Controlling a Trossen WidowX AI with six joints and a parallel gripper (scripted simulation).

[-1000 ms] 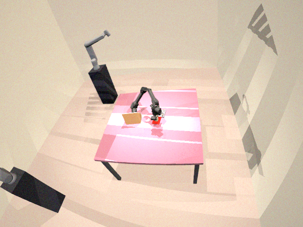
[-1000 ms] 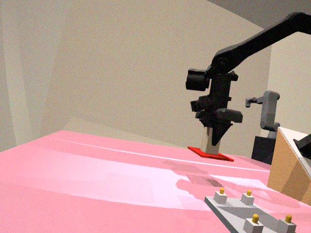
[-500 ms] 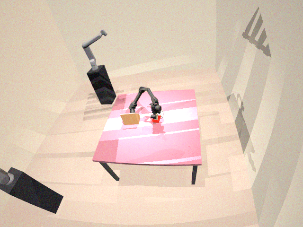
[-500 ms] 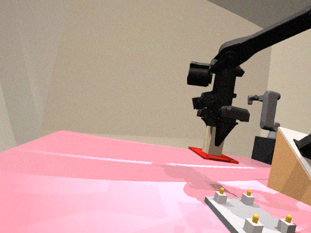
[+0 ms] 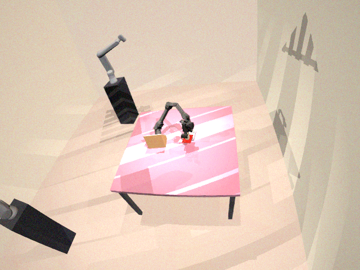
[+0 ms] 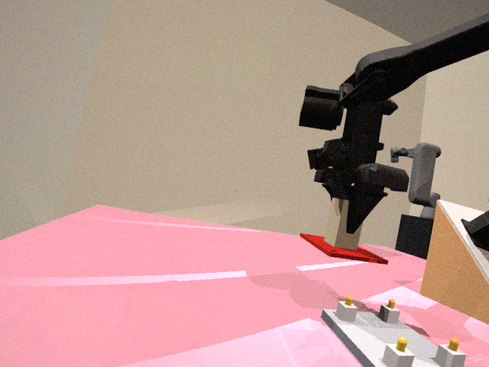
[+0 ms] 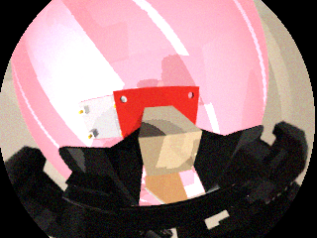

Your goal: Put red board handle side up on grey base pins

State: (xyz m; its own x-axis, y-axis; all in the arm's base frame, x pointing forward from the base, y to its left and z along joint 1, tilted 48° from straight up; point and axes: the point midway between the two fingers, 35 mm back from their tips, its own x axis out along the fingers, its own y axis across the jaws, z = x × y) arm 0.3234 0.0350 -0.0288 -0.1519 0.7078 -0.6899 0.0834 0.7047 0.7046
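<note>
My gripper tip is now 1 cm past the grey base, 13 cm to the right of it and 11 cm above it. Also, from my gripper tip: red board (1 cm below).
</note>
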